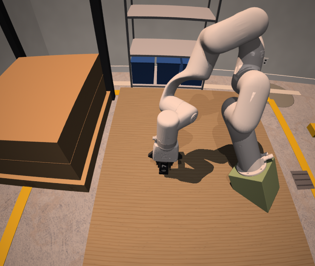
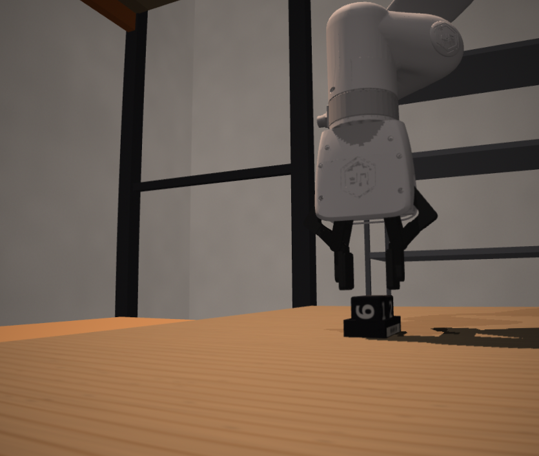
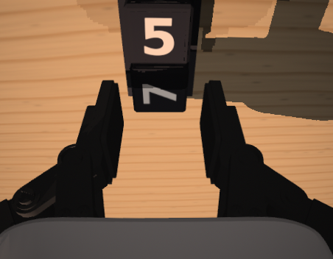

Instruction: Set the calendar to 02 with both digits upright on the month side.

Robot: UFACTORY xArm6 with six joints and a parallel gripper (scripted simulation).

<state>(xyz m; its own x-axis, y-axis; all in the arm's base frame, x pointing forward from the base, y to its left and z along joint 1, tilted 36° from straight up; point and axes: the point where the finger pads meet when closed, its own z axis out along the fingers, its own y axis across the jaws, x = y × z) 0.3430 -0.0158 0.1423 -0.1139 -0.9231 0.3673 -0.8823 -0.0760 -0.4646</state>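
My gripper is now 4 cm above the cube. Also, from my hand: black calendar tray (2 cm to the right, 6 cm below).
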